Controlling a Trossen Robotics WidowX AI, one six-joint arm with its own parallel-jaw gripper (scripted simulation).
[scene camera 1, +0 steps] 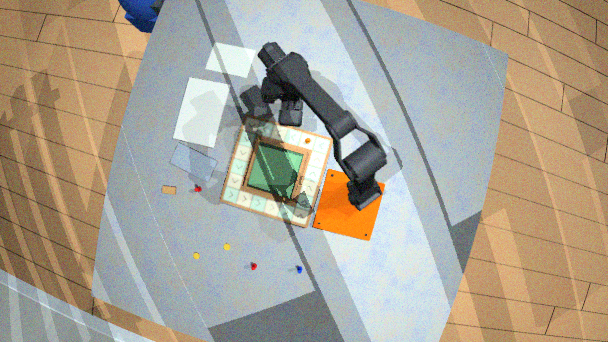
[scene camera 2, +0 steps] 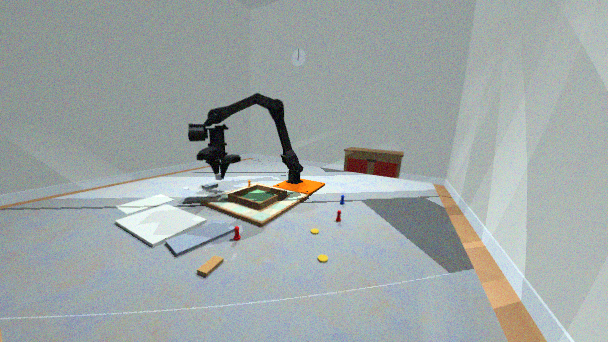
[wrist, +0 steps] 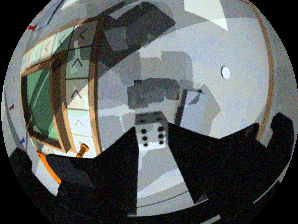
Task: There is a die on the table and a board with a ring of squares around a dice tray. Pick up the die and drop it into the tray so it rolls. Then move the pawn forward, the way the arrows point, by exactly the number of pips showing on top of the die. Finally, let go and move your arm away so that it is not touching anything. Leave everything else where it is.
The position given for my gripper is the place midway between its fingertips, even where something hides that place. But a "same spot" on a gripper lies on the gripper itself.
my gripper: scene camera 1 294,99; scene camera 2; wrist
same spot on my gripper: (wrist: 234,163) = (scene camera 2: 210,160)
